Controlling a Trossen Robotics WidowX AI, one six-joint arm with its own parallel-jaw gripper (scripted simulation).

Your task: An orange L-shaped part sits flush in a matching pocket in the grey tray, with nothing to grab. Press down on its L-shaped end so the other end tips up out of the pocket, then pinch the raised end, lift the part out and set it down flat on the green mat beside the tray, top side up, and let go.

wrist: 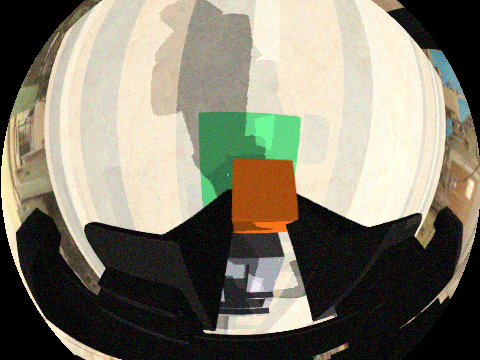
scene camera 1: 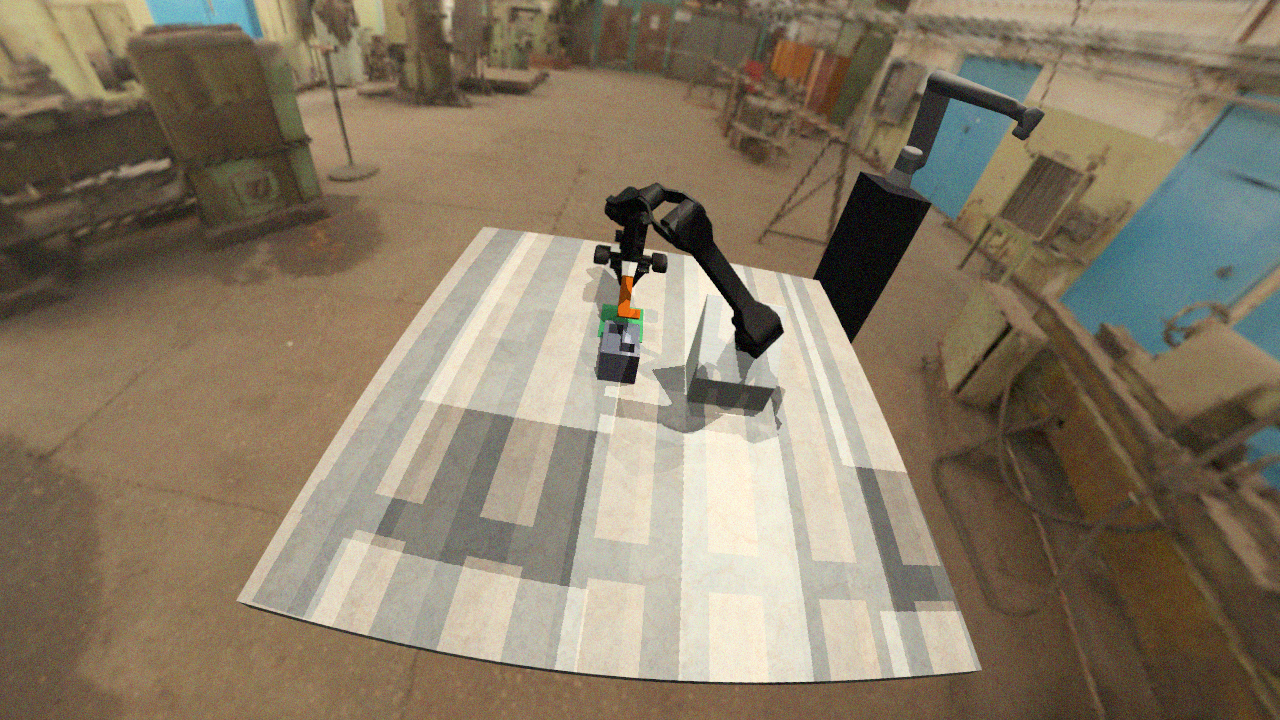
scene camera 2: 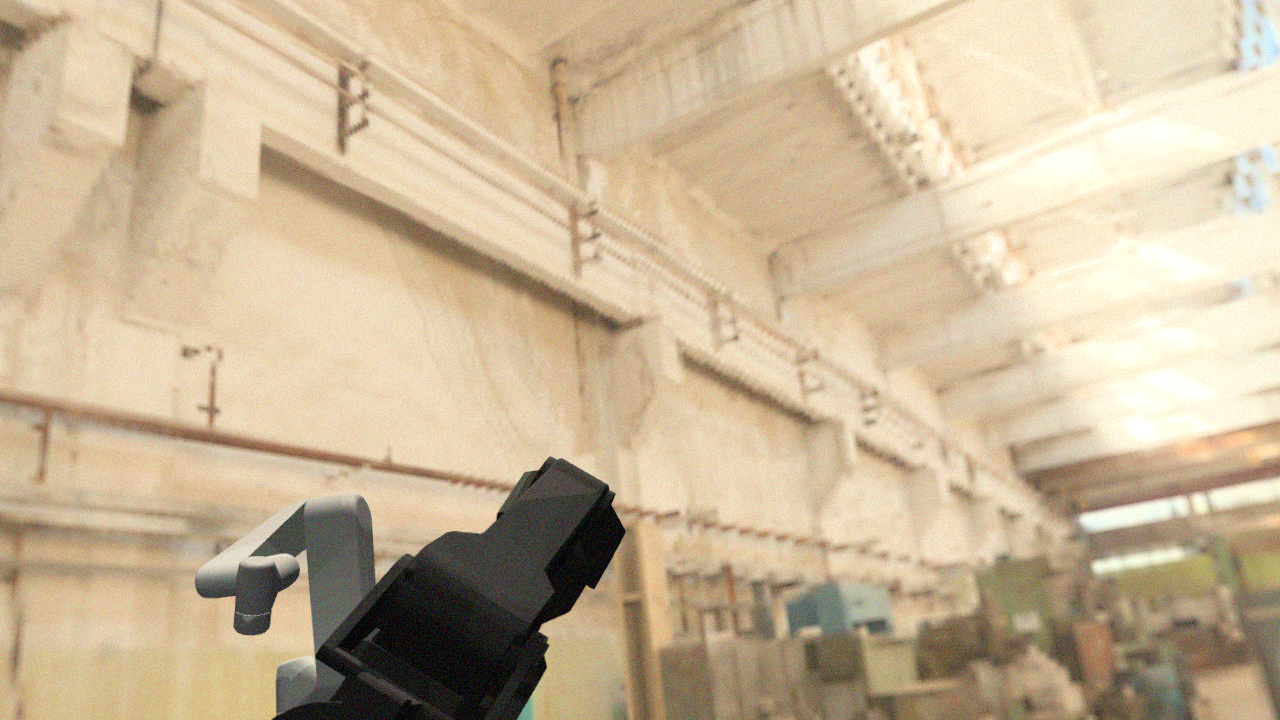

my gripper: wrist; scene camera 1; not seen in scene camera 2 (out of frame)
same spot on my gripper: [scene camera 1: 642, 268] = [wrist: 334, 309]
